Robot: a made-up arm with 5 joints.
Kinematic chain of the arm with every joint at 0, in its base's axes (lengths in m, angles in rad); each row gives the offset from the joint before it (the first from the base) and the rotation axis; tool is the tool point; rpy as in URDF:
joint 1: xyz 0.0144 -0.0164 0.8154 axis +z
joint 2: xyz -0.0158 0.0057 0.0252 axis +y
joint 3: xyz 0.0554 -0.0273 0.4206 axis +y
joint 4: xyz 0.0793 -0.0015 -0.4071 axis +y
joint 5: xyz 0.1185 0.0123 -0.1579 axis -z
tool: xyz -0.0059 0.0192 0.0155 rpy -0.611 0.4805 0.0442
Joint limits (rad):
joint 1: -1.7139..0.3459
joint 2: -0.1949..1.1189
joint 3: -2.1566..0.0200
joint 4: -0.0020..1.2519
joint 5: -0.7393..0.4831
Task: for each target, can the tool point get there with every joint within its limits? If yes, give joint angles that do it. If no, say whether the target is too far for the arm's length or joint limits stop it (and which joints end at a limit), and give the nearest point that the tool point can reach.
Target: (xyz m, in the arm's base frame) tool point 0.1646 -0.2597 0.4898
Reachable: yes | joints -1.0461 0.8332 -0.6051 0.6158 -0.0436
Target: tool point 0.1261 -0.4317 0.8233
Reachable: yes | joints -1.3295 -0.0195 -0.4162 0.1529 0.3699
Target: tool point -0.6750 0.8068 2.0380
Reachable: no: too far | nearest point 0.2045 0.0616 1.7939 | short by 1.178 m
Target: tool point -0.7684 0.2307 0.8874
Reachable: no: joint limits stop it (at a limit: joint 2, joint 3, joint 4, joint 5) | nearest point -0.1158 0.0247 0.7528 | short by 0.697 m
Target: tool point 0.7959 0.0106 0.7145
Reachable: yes | joints 0.0287 0.8181 -1.4209 0.1557 -0.4010
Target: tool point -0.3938 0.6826 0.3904
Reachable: no: joint limits stop it (at a limit: joint 2, joint 3, joint 5) | nearest point -0.0483 0.0910 0.6626 | short by 0.737 m
